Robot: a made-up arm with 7 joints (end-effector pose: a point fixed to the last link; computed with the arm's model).
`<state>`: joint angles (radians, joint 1 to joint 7).
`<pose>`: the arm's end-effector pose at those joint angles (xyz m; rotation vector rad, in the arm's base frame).
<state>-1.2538 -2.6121 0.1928 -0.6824 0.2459 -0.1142 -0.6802</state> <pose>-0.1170 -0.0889 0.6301 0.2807 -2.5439 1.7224</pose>
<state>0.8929 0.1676 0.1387 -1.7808 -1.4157 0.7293 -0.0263</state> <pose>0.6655 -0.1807 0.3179 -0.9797 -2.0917 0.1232</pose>
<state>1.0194 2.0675 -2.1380 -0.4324 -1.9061 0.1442 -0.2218</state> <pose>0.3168 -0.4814 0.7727 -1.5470 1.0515 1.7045</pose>
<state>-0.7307 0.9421 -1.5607 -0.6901 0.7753 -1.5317 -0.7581</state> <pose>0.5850 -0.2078 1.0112 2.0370 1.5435 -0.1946</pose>
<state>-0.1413 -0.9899 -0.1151 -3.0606 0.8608 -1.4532 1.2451</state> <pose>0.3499 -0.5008 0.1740 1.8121 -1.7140 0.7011</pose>
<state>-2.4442 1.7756 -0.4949 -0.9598 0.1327 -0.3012 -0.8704</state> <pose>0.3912 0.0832 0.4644 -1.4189 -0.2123 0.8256</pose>
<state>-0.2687 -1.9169 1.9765 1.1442 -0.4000 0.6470 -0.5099</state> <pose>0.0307 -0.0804 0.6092 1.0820 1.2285 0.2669</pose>
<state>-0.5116 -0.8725 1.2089 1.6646 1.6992 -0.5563 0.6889</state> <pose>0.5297 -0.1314 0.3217 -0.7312 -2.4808 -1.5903</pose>
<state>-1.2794 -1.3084 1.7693 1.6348 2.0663 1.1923 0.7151</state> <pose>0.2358 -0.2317 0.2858 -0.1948 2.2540 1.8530</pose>
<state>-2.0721 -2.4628 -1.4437 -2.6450 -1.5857 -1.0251 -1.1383</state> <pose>0.1818 0.2795 0.8679 -1.2994 -0.9914 2.2991</pose>
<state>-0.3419 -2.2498 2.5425 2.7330 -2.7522 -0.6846 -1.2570</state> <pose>0.1760 0.1911 0.6714 1.7764 0.1419 -1.4629</pose>
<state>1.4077 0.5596 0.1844 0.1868 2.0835 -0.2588 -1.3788</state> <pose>0.5296 -0.3385 0.8806 1.8693 1.9965 0.3521</pose>
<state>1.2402 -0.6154 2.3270 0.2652 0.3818 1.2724 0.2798</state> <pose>0.1387 0.1759 0.4346 -0.2377 -2.1228 0.2579</pose>
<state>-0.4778 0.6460 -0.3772 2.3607 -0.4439 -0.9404 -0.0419</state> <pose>0.3681 -0.3704 0.8323 2.1667 -0.8446 1.5777</pose>
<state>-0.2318 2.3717 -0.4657 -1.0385 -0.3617 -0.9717 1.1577</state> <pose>0.0286 -0.1670 0.9013 -1.2117 -1.4484 -0.8591</pose>
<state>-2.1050 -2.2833 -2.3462 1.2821 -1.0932 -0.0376 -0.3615</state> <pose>-0.0221 0.1427 1.0439 1.5309 1.5174 -0.0142</pose>
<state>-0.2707 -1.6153 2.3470 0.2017 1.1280 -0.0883 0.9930</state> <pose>-0.1029 0.0149 0.5576 1.6050 -0.4797 -2.4959</pose>
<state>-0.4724 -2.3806 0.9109 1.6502 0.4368 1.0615 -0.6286</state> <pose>0.1211 -0.2450 0.3474 0.6184 1.7202 -1.4947</pose>
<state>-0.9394 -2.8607 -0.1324 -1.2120 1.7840 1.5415 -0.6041</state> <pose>-0.2835 -0.1215 0.7640 0.2812 -2.3085 -0.7244</pose>
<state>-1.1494 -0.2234 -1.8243 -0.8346 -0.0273 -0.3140 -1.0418</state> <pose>0.5065 -0.4468 0.6122 0.7582 -0.1350 -1.6429</pose>
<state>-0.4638 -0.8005 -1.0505 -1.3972 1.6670 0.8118 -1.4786</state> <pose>0.2226 -0.4503 0.1346 -0.8047 1.4201 -2.0740</pose>
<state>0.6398 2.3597 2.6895 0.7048 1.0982 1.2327 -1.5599</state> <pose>0.4954 -0.2909 0.7345 -1.2161 -1.3300 -0.7854</pose>
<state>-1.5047 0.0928 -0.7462 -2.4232 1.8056 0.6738 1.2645</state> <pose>0.6258 -0.6564 0.9337 0.2770 -1.2868 0.9404</pose>
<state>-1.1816 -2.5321 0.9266 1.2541 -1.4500 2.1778 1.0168</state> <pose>0.0356 -0.0959 0.4504 2.1524 -0.1811 0.9883</pose>
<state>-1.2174 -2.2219 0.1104 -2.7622 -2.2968 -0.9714 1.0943</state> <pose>-0.0297 -0.5280 0.8182 0.9101 0.5195 2.5071</pose>
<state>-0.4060 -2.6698 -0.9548 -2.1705 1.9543 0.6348 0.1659</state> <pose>-0.3283 -0.2914 0.8260 0.4552 -0.6081 -0.8562</pose>
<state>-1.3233 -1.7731 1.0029 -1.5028 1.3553 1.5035 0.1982</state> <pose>-0.1589 -0.4142 0.5416 1.6889 -0.6008 -1.7541</pose>
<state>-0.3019 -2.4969 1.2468 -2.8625 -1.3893 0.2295 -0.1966</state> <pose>0.0634 -0.2640 0.2738 0.6010 -0.7704 2.9404</pose>
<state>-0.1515 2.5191 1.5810 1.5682 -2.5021 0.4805 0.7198</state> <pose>0.2448 0.1456 0.7449 -1.4242 1.7428 -0.8339</pose>
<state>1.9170 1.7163 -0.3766 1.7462 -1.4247 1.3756 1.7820</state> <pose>0.0057 -0.1348 0.3172 -2.7690 -1.2261 -0.4136</pose>
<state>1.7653 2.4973 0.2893 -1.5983 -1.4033 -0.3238 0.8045</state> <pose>0.1263 -0.1976 0.2584 -1.3830 0.8524 -2.1803</pose>
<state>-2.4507 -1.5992 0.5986 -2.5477 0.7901 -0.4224 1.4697</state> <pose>-0.0887 -0.2555 1.1787 -0.3707 -0.4757 -0.3550</pose>
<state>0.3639 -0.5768 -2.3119 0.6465 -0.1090 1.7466 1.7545</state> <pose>0.3530 -0.4158 0.2238 0.5855 -2.9205 0.0758</pose>
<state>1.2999 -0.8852 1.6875 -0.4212 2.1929 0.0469 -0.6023</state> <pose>0.1182 0.4245 0.6177 -0.4397 0.9119 0.0927</pose>
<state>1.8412 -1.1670 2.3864 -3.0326 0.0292 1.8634 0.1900</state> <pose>0.2883 0.1919 0.7305 1.0809 0.4899 1.3342</pose>
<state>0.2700 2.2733 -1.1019 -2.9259 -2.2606 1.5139 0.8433</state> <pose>0.3029 -0.6928 0.6786 0.4497 1.6997 0.6383</pose>
